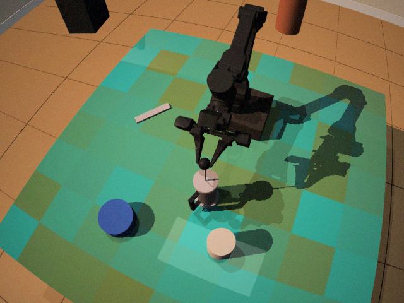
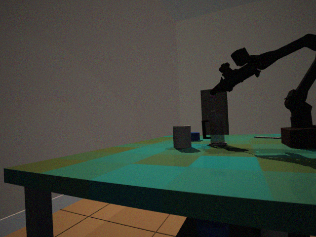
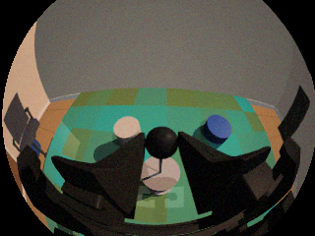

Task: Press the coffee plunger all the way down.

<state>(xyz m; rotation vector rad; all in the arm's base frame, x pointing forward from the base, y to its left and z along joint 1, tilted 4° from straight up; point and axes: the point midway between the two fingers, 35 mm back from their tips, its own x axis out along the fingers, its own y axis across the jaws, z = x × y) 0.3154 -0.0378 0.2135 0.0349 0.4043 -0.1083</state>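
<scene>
My gripper tip is 130 mm above the coffee press and 10 mm to the left of it. From my gripper tip the other things lie so: flat pale bar: 320 mm behind, 290 mm to the right, 250 mm below.
</scene>
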